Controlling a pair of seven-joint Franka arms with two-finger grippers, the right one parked.
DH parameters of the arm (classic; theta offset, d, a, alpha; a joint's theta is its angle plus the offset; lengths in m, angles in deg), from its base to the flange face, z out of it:
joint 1: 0 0.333 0 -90
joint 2: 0 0 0 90
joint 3: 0 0.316 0.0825 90
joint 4: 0 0 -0.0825 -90
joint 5: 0 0.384 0 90
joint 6: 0 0 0.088 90
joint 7: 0 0.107 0 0
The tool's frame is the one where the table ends.
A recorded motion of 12 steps. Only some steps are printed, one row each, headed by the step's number.
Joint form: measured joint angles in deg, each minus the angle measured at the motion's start. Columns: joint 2, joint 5, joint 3, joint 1, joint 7, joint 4, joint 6.
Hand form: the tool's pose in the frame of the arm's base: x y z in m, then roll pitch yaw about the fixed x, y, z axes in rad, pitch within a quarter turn. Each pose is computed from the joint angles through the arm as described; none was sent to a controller.
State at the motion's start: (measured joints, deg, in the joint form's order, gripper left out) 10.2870 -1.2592 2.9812 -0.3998 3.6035 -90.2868 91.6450
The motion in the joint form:
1: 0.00 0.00 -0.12 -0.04 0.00 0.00 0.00
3: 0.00 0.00 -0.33 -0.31 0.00 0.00 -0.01
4: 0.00 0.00 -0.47 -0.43 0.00 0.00 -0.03
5: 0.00 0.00 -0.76 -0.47 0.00 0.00 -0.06
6: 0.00 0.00 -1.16 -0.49 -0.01 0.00 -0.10
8: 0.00 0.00 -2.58 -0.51 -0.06 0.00 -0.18
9: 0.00 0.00 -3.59 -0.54 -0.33 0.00 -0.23
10: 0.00 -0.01 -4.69 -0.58 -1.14 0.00 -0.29
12: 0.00 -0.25 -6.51 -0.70 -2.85 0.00 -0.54
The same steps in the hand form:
1: 0.6002 0.0209 0.5206 3.1189 0.1545 -0.0201
3: 0.6003 0.0161 0.5206 3.1182 0.1547 -0.0286
4: 0.6003 0.0134 0.5205 3.1178 0.1550 -0.0331
5: 0.6003 0.0102 0.5205 3.1168 0.1555 -0.0390
6: 0.6003 0.0061 0.5204 3.1155 0.1562 -0.0462
8: 0.6001 -0.0079 0.5203 3.1111 0.1574 -0.0708
9: 0.5998 -0.0181 0.5202 3.1086 0.1582 -0.0845
10: 0.5992 -0.0292 0.5202 3.1072 0.1595 -0.0903
12: 0.5974 -0.0485 0.5201 3.1020 0.1644 -0.0944

